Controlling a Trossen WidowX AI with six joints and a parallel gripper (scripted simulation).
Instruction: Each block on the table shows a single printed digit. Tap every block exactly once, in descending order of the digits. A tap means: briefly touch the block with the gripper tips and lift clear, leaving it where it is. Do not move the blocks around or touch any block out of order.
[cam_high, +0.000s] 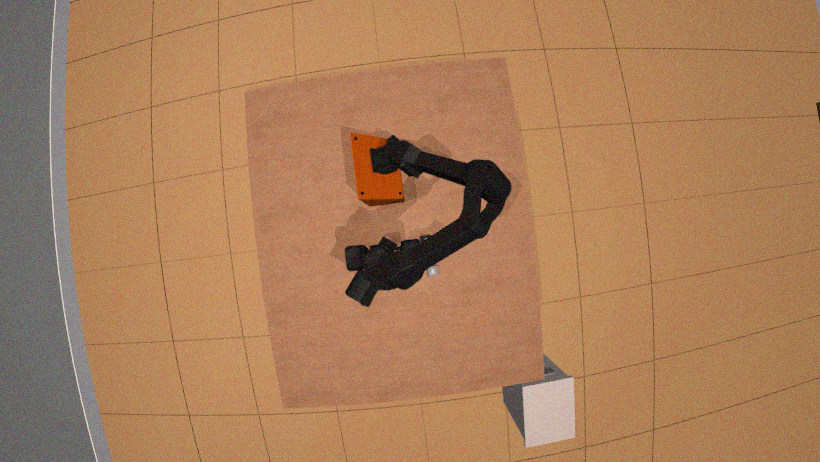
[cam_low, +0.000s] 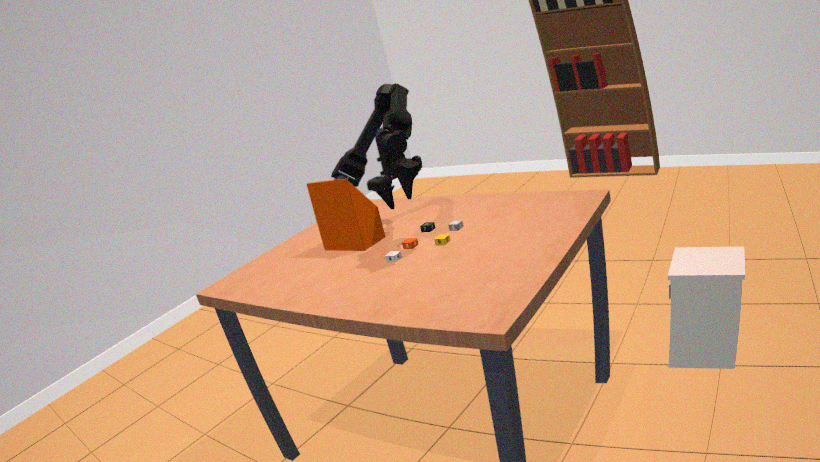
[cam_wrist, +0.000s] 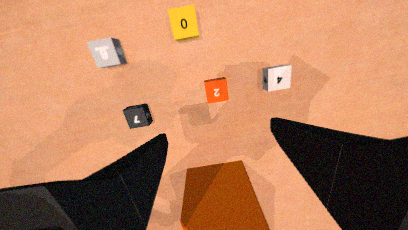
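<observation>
Right now my gripper tip is 120 mm to the right of the black block, 120 mm above it and 10 mm past it. The rest, counted from my gripper tip: orange block: 120 mm below, 10 mm to the right, 10 mm ahead; yellow block: 120 mm below, 100 mm ahead, 10 mm to the left; white block: 120 mm below, 100 mm to the right.
</observation>
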